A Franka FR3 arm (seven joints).
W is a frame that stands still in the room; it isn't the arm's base.
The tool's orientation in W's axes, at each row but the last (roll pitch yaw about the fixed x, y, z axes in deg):
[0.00, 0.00, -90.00]
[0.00, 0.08, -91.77]
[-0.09, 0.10, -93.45]
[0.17, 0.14, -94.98]
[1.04, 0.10, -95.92]
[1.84, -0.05, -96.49]
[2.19, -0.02, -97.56]
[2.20, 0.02, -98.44]
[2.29, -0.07, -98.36]
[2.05, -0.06, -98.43]
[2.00, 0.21, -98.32]
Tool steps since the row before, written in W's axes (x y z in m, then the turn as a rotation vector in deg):
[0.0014, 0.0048, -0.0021, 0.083, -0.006, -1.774]
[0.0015, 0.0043, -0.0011, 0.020, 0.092, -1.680]
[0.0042, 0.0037, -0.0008, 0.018, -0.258, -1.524]
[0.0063, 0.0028, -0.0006, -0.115, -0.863, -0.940]
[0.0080, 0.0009, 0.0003, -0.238, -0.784, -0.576]
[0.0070, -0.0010, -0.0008, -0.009, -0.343, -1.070]
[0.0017, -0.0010, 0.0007, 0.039, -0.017, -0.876]
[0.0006, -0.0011, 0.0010, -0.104, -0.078, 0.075]
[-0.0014, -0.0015, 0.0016, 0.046, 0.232, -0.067]
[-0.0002, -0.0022, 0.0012, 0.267, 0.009, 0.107]
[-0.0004, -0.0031, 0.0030, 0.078, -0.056, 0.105]
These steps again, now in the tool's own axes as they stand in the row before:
[-0.0048, 0.0014, -0.0021, 0.006, 0.083, -1.774]
[-0.0043, 0.0014, -0.0011, -0.090, 0.017, -1.680]
[-0.0039, 0.0040, -0.0008, 0.259, 0.036, -1.523]
[-0.0033, 0.0060, -0.0006, 0.872, -0.042, -0.938]
[-0.0017, 0.0079, 0.0002, 0.805, -0.166, -0.572]
[0.0002, 0.0070, -0.0010, 0.341, -0.005, -1.071]
[0.0008, 0.0018, 0.0006, 0.011, 0.007, -0.877]
[0.0010, 0.0008, 0.0010, 0.092, -0.088, 0.078]
[0.0017, -0.0011, 0.0016, -0.236, 0.009, -0.067]
[0.0022, 0.0002, 0.0012, -0.048, 0.266, 0.098]
[0.0031, 0.0002, 0.0030, 0.044, 0.089, 0.102]

